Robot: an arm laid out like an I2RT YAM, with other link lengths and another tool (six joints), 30 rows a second.
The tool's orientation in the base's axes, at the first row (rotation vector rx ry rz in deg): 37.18 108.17 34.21
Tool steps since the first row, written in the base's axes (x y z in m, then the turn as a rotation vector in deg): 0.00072 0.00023 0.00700 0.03 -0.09 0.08; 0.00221 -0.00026 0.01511 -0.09 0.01 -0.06; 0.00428 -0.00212 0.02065 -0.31 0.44 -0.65; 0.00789 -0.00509 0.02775 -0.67 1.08 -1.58; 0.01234 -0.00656 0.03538 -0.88 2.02 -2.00; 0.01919 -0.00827 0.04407 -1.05 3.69 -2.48; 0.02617 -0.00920 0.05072 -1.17 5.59 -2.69
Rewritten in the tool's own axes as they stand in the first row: -0.00469 0.00490 -0.00189 -0.12 -0.01 -0.01; -0.01086 0.01014 -0.00356 0.08 -0.05 -0.06; -0.01646 0.01277 -0.00390 0.83 -0.16 0.00; -0.02436 0.01589 -0.00353 1.99 -0.36 0.09; -0.03189 0.02059 -0.00241 2.97 0.01 0.16; -0.04111 0.02623 0.00051 4.46 0.89 0.37; -0.04852 0.03112 0.00440 5.92 2.13 0.56
